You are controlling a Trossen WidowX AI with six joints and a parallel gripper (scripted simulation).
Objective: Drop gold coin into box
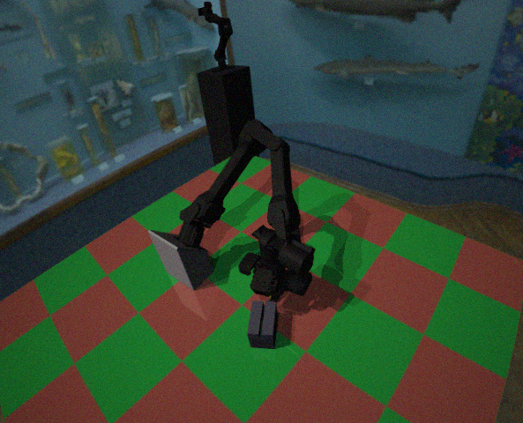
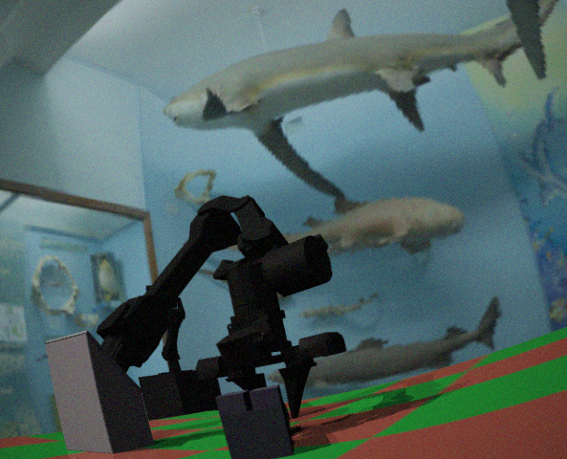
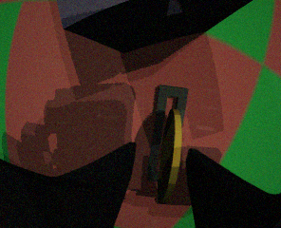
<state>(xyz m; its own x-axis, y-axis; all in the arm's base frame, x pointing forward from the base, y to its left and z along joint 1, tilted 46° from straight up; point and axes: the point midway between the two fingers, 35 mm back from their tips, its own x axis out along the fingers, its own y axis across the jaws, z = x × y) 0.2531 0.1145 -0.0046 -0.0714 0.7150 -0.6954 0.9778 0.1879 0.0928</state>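
My gripper tip is now right at the gold coin.
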